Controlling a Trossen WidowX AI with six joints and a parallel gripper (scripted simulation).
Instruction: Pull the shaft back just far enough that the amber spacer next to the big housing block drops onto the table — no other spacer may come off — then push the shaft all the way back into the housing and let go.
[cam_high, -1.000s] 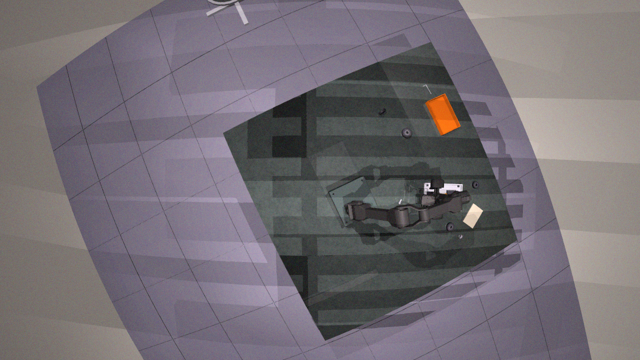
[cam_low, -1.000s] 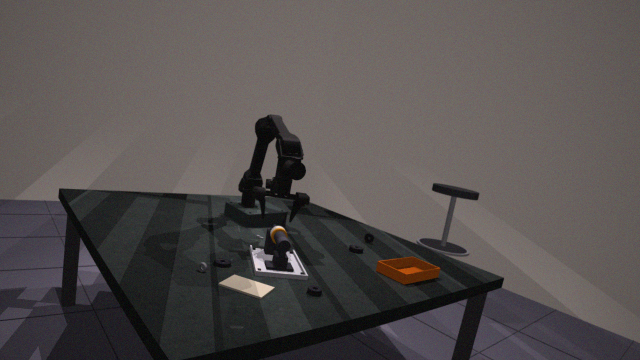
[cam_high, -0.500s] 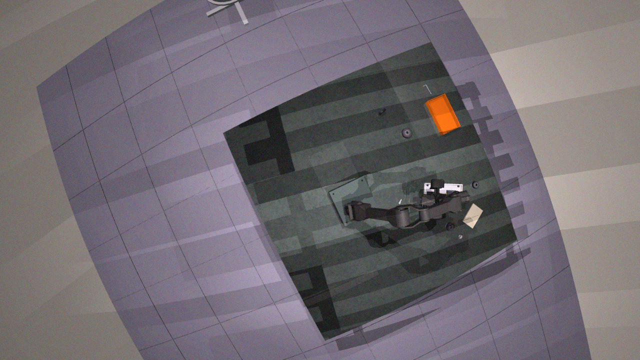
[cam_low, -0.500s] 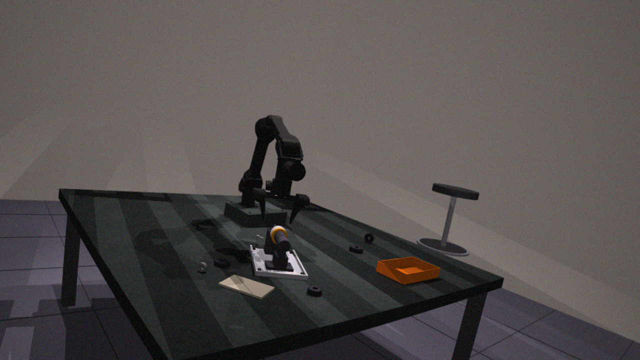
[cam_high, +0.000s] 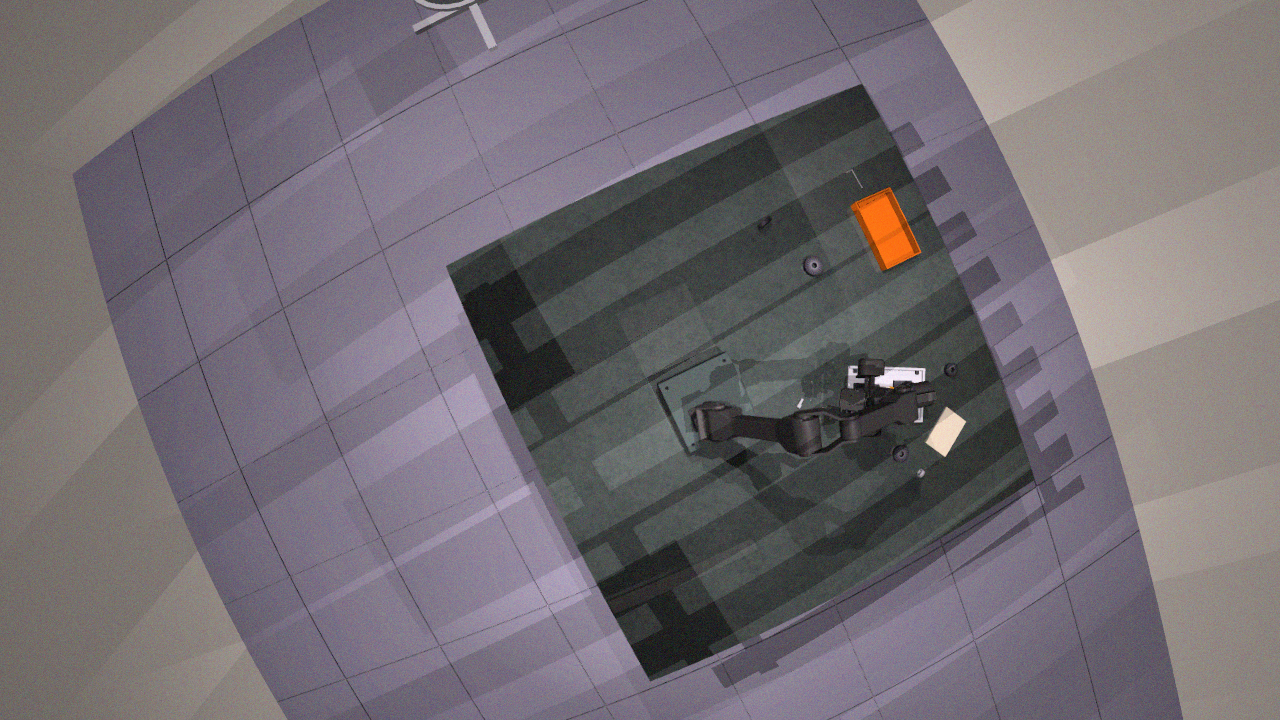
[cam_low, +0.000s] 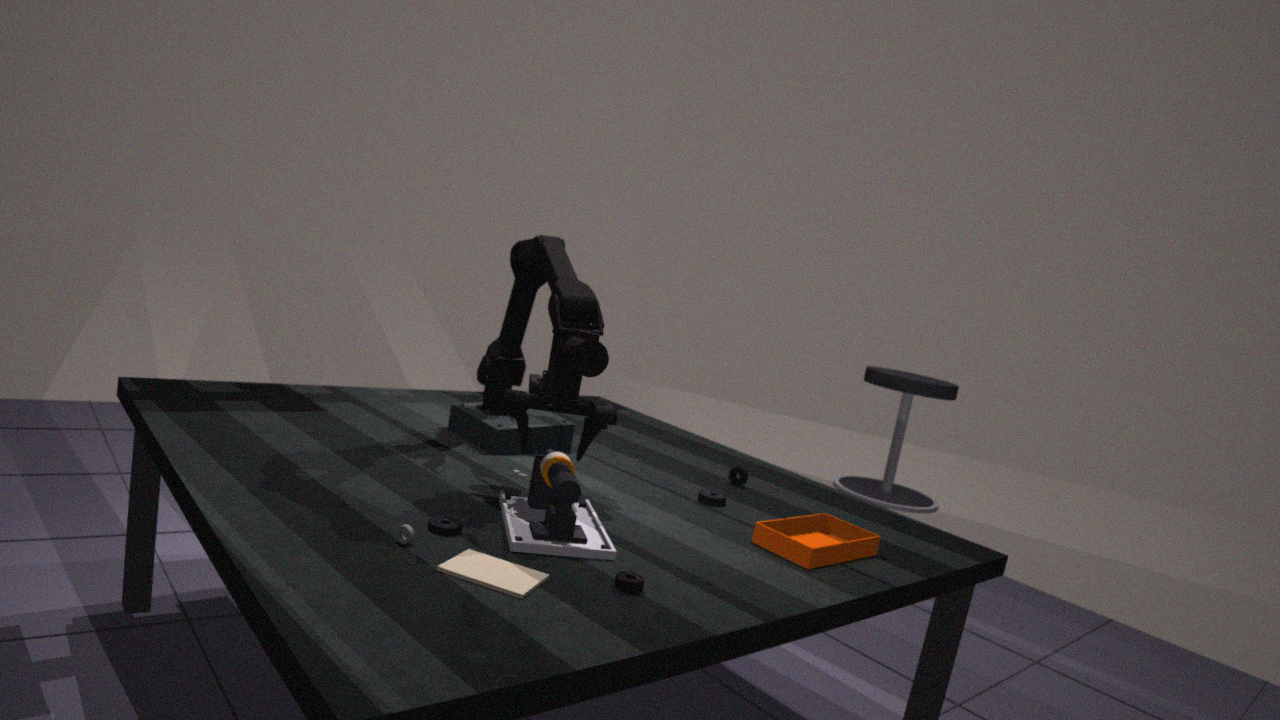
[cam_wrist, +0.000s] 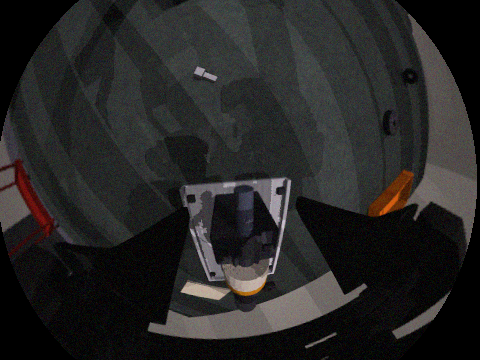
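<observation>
Now: the cream spacer 6 cm ahead of my gripper tip and 3 cm to the right of it. Round my gripper tip: orange tray 27 cm ahead, 38 cm to the left, 7 cm below; then cream card 26 cm ahead, 22 cm to the right, 7 cm below; then amber spacer 9 cm ahead, 4 cm to the right.
</observation>
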